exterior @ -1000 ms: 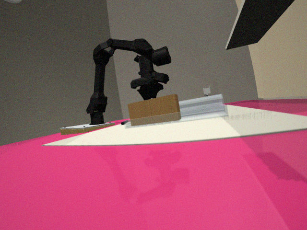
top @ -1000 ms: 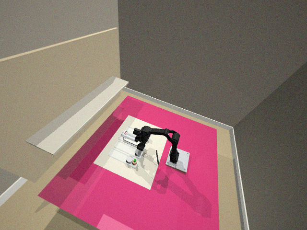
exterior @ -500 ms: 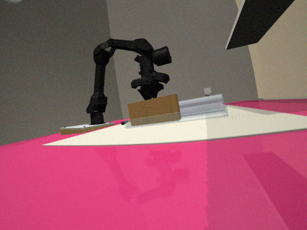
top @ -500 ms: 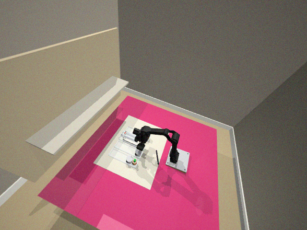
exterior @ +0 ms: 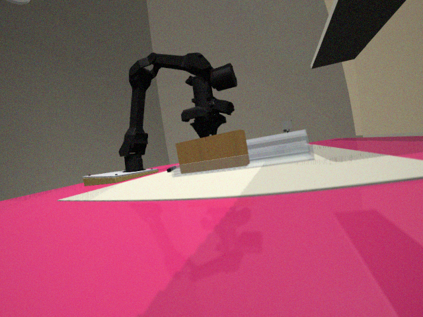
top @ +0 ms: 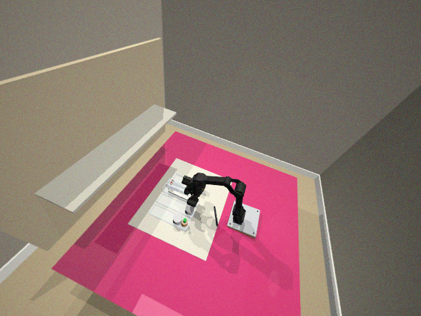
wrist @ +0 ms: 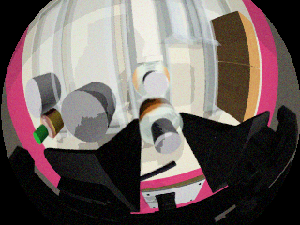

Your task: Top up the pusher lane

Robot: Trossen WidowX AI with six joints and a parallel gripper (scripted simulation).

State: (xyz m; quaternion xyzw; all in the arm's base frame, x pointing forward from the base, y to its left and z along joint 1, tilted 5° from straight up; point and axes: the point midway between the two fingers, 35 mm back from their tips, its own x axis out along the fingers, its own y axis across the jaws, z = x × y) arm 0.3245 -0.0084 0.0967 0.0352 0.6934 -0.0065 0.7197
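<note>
My gripper tip is 140 mm short of the lane rack, 30 mm to the left of it and 40 mm above it. From my gripper tip the other things lie so: black stick: 170 mm behind, 30 mm to the left, 50 mm below.
</note>
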